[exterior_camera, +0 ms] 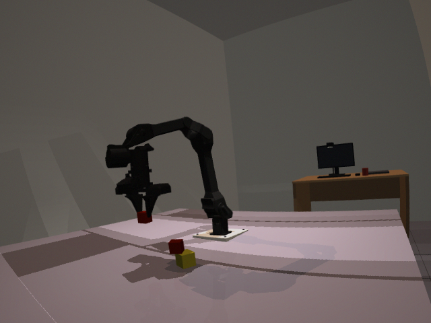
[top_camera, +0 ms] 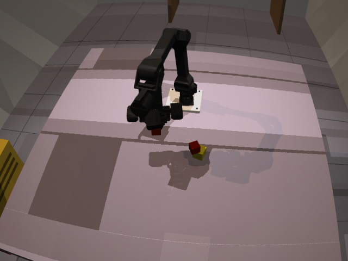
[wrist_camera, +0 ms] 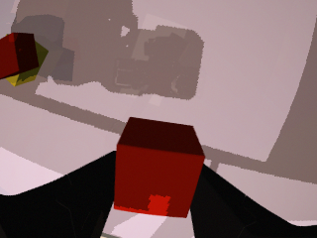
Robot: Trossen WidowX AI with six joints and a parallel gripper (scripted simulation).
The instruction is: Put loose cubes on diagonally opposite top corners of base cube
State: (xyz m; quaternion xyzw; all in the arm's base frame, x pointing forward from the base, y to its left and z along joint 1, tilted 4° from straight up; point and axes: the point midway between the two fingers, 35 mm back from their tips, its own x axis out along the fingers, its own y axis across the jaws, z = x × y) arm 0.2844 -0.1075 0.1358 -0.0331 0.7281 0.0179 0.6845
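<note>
My gripper tip is 16 cm to the right of the yellow base cube, 11 cm above it and 2 cm short of it.
</note>
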